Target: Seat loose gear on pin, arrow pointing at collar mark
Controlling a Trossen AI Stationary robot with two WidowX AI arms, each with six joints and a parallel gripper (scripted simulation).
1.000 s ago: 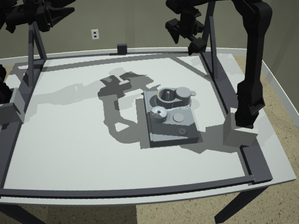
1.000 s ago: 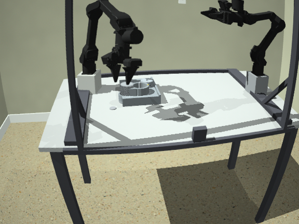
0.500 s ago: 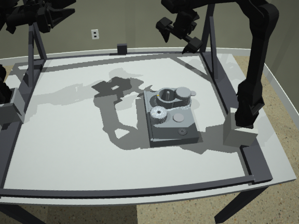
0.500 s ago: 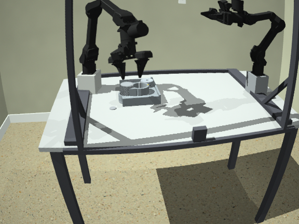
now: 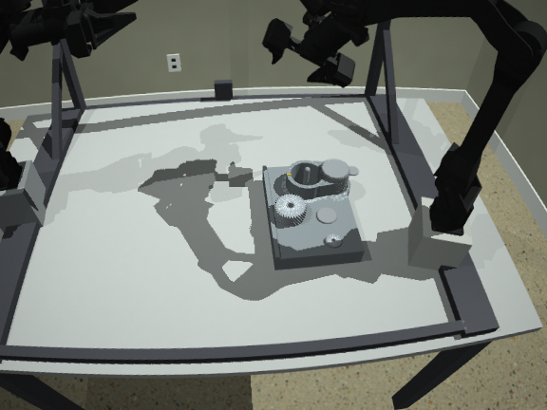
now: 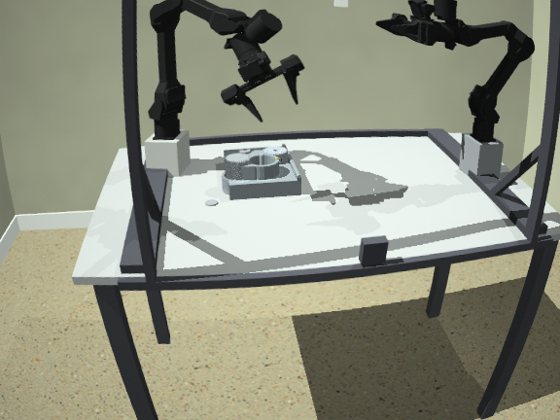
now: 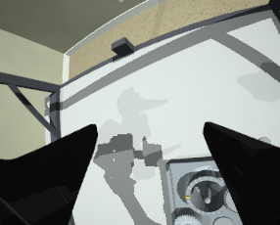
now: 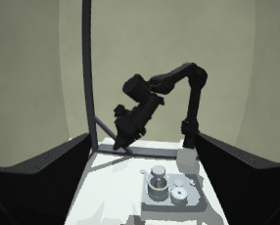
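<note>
My left hand is 21 cm above the loose gear, 20 cm short of it and 1 cm to the right of it.
</note>
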